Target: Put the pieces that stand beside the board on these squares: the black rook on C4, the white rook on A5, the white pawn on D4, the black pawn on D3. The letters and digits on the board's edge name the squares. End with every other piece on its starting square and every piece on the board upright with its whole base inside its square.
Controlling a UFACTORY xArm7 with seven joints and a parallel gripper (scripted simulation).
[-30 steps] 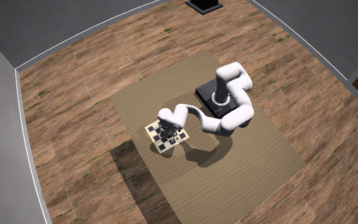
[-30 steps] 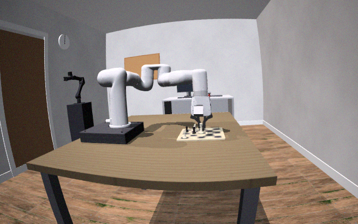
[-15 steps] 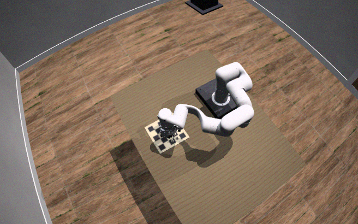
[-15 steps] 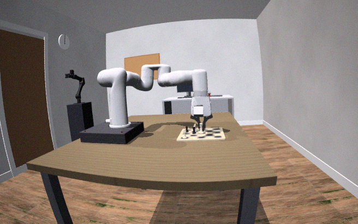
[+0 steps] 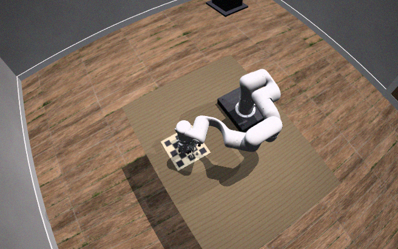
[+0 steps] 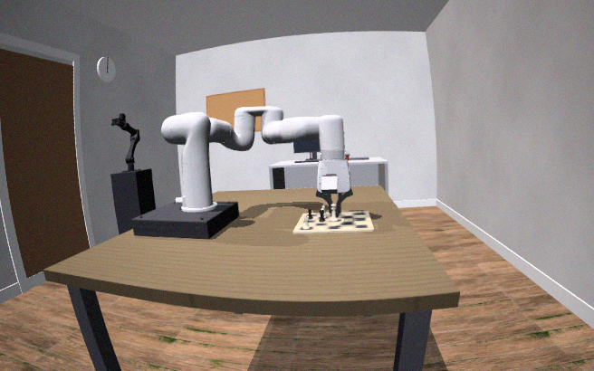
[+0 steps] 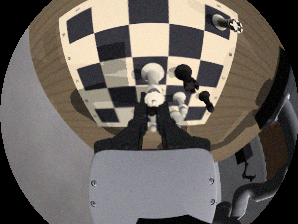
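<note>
My hand is 40 mm to the left of the chessboard and 30 mm above it.
</note>
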